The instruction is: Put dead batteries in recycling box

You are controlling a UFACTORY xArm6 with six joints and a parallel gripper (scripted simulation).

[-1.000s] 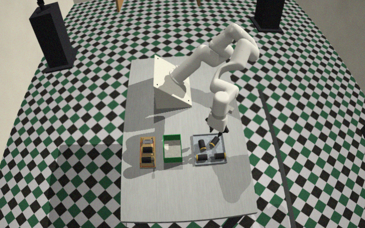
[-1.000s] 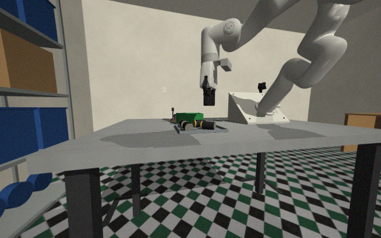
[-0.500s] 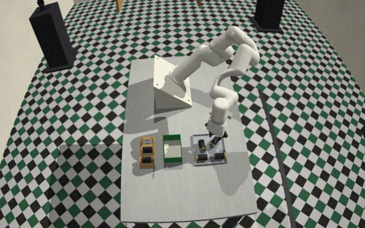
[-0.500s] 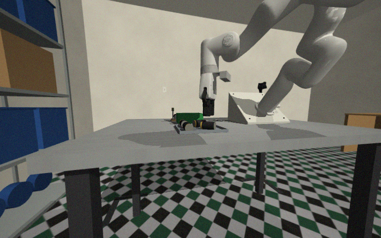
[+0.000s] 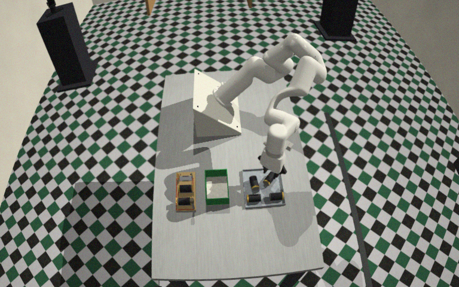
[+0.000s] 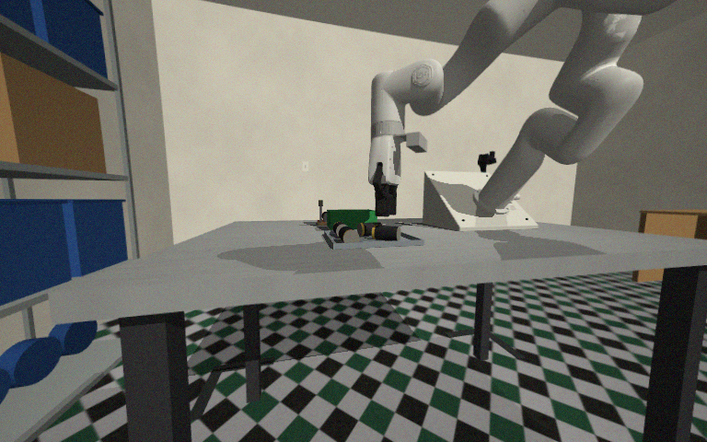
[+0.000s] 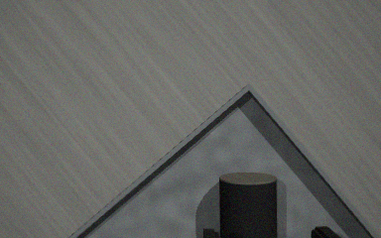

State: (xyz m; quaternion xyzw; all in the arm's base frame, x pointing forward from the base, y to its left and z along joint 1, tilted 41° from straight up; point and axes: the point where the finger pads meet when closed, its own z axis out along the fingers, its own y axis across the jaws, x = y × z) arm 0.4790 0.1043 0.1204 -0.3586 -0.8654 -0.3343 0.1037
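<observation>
My hand is 8 cm above the grey tray, 3 cm to the left of it and 3 cm short of it. The rest, counted from my hand: green recycling box (24 cm to the right, 6 cm below, 1 cm ahead).
</observation>
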